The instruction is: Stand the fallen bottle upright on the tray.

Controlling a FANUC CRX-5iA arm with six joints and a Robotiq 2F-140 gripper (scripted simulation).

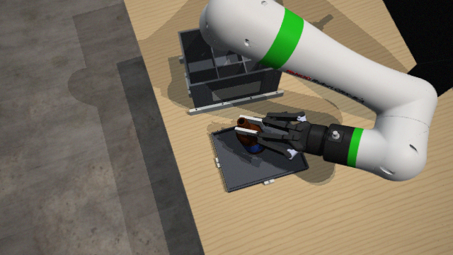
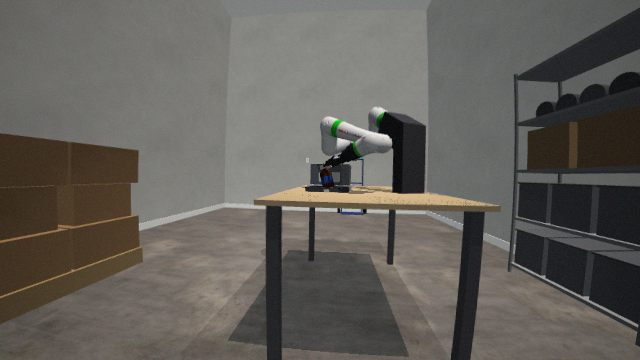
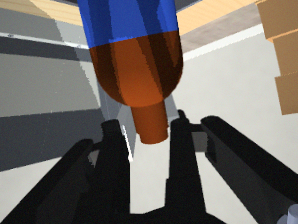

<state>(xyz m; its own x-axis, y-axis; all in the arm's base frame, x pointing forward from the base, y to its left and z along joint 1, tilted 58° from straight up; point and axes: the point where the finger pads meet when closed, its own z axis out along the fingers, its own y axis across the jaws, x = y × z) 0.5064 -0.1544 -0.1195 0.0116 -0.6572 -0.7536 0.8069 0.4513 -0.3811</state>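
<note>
The bottle is 60 mm below my hand. The rest, counted from my hand: dark grey crate: 90 mm behind, 220 mm to the right, 70 mm below; then tray: 10 mm behind, 40 mm to the left, 140 mm below.
</note>
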